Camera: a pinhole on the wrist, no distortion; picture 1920 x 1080 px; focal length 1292.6 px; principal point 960.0 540.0 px. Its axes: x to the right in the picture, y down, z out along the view. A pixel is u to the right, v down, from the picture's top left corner.
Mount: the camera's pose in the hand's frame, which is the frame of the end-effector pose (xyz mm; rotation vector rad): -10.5 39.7 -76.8 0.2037 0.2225 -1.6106
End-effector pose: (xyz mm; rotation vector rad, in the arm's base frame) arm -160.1 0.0 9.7 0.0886 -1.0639 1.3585
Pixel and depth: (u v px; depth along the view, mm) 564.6 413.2 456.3
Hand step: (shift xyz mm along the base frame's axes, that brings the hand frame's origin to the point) -262.5 -263.2 166.2
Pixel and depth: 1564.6 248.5 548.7
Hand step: 88.0 -440.7 298.0
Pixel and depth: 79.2 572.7 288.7
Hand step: -267.1 -105.9 69.8
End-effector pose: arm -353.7 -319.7 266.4 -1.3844 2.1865 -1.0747
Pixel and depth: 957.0 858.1 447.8
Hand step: 226.1 -256.6 -158.3
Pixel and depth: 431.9 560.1 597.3
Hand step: 275.8 -219.9 -454.6
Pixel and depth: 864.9 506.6 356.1
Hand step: 197.9 -106.6 -159.5
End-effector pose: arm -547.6 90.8 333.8 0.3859 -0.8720 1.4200
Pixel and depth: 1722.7 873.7 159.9
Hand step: 74.1 -32.9 77.2
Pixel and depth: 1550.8 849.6 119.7
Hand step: 35.9 -12.8 38.6
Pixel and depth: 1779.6 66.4 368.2
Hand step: 212.7 -304.9 101.1
